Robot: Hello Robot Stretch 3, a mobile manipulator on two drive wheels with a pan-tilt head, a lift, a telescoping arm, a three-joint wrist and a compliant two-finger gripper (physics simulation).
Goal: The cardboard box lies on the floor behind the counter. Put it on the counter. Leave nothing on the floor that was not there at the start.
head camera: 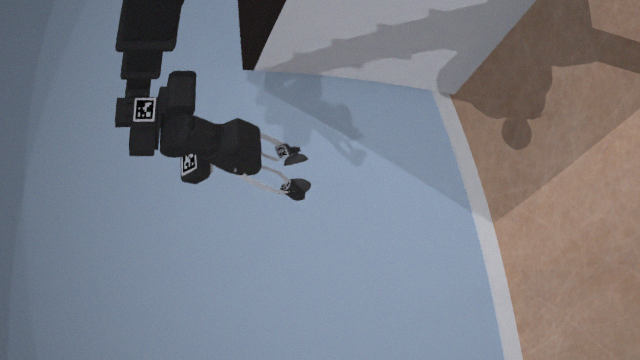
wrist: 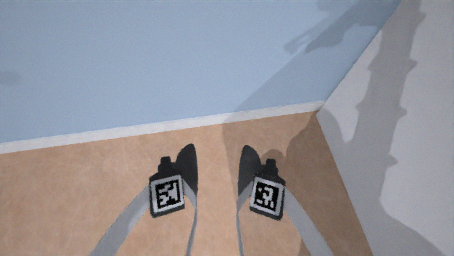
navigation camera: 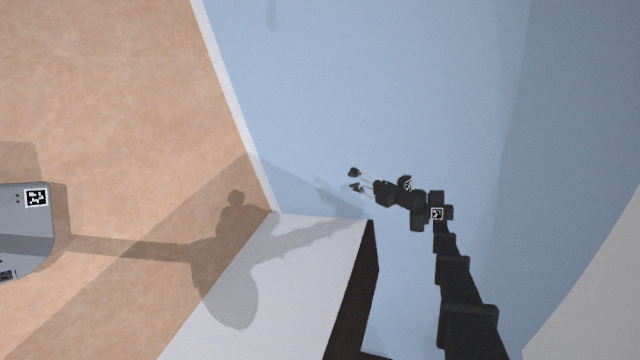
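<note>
My gripper is open, with nothing between its fingertips. It is held out in front of the blue wall, near the end of a white-grey block with a dark face, which may be the counter. In the wrist view the brown floor shows between and below the fingers, and the block stands to their right. The cardboard box does not show in these views.
The blue wall meets the brown floor at a white skirting. My grey base is at the navigation view's left edge. My extended arm passes beside the block's dark face.
</note>
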